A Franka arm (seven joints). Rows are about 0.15 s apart.
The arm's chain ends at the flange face. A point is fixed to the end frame.
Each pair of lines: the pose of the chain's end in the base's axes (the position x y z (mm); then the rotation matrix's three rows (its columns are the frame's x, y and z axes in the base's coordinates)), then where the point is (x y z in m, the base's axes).
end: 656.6, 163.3, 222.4; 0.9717, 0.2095, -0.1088; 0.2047, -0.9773, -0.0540; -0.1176, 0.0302, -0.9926
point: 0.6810 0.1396 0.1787
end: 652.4, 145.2, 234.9; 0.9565, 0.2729, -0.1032; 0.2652, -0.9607, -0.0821; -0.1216, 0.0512, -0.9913
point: 0.6784 0.1222 0.1917
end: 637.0, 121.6, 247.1; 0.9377, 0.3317, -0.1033; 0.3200, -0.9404, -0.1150; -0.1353, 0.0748, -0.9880
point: 0.6641 0.0991 0.2044
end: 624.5, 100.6, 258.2; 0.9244, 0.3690, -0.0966; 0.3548, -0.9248, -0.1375; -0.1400, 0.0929, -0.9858
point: 0.6526 0.0784 0.2159
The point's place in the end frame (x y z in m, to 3 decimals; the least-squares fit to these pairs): 0.024 0.027 0.042
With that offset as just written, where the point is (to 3 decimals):
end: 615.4, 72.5, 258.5; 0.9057, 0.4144, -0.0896; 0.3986, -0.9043, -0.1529; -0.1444, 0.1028, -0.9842
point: 0.645 0.051 0.216
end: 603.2, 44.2, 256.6; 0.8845, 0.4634, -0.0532; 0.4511, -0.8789, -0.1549; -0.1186, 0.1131, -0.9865
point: 0.635 0.025 0.215
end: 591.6, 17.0, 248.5; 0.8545, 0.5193, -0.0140; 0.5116, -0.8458, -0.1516; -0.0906, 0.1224, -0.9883
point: 0.626 0.000 0.208
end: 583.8, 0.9, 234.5; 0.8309, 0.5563, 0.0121; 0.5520, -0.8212, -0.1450; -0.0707, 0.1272, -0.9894
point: 0.619 -0.014 0.195
